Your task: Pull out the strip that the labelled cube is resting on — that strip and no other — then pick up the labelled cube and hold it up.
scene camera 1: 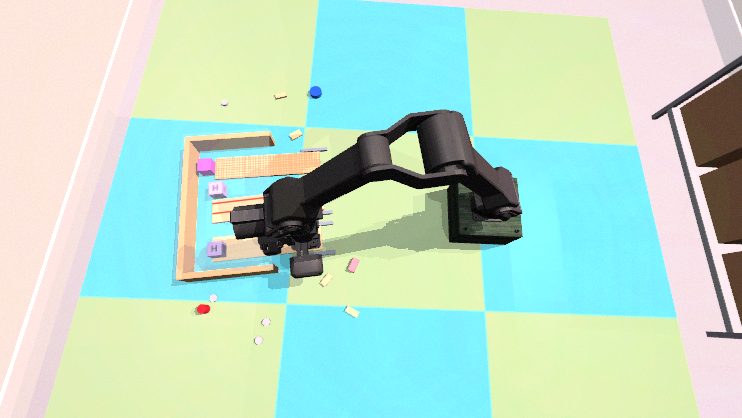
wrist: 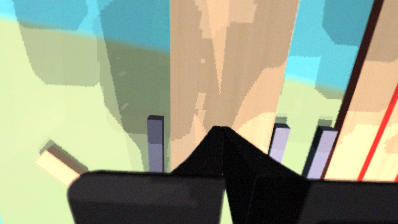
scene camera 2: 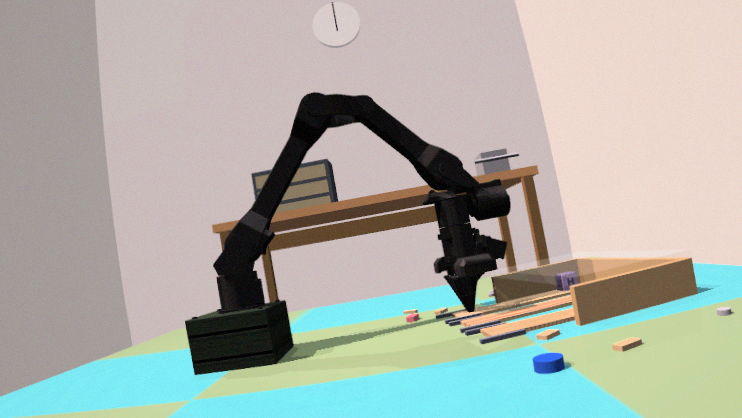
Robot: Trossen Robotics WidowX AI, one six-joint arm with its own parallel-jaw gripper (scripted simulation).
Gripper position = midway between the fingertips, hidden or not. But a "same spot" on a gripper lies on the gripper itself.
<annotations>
my gripper: scene camera 1; wrist 219,133; scene camera 2
same spot on my gripper: (scene camera 1: 315,243) = (scene camera 2: 447,265)
</annotations>
